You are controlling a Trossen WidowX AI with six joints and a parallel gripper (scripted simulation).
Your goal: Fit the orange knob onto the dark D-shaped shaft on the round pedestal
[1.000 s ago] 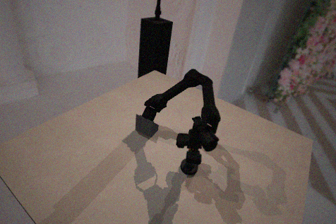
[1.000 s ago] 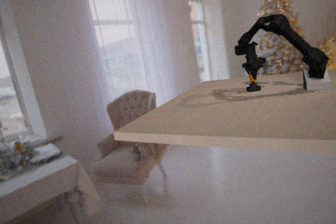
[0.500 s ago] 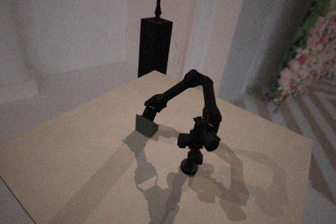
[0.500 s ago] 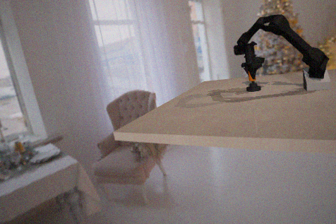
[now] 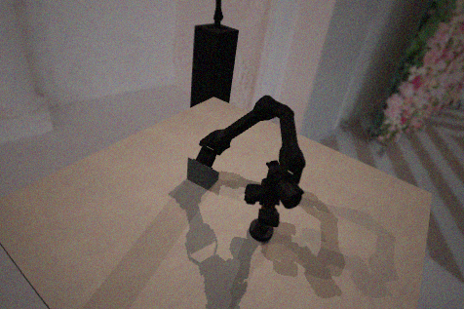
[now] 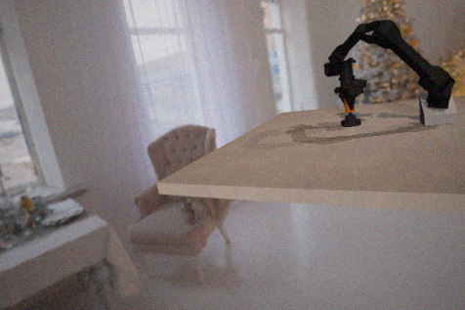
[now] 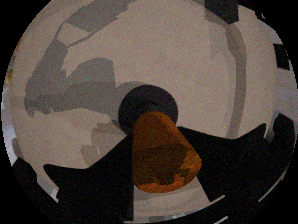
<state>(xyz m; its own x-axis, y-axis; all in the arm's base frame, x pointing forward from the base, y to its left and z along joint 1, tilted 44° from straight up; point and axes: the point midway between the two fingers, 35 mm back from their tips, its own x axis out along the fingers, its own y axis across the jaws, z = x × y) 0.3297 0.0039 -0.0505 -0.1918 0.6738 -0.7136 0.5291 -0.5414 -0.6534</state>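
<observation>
Now: gripper tip 2 cm below the orange knob. Also, from my gripper tip: dark round pedestal: 4 cm below.
</observation>
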